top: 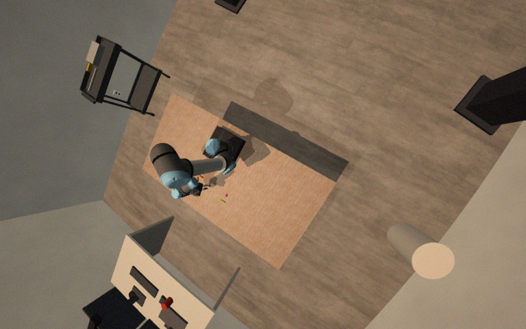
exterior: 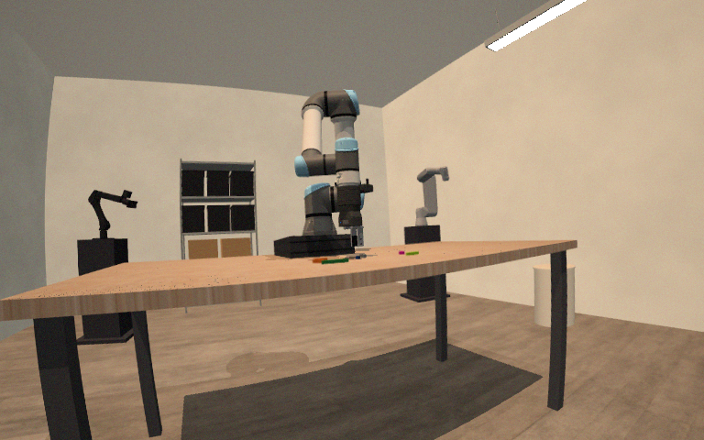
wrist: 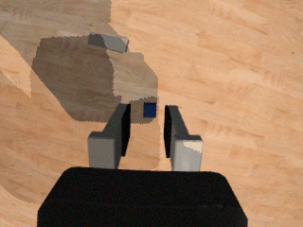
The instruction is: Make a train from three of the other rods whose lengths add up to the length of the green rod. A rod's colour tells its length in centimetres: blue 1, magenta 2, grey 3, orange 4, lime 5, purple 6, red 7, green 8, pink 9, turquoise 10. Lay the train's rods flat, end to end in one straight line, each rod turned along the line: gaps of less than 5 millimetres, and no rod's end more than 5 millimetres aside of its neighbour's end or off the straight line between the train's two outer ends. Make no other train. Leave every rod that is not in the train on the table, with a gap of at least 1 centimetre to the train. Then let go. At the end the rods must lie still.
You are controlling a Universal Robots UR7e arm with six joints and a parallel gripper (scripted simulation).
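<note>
The small blue rod is 5 cm below my hand. Also, from my hand: green rod (7 cm ahead, 10 cm to the right, 5 cm below); then orange rod (3 cm ahead, 14 cm to the right, 5 cm below); then grey rod (5 cm behind, 4 cm to the left, 5 cm below).
</note>
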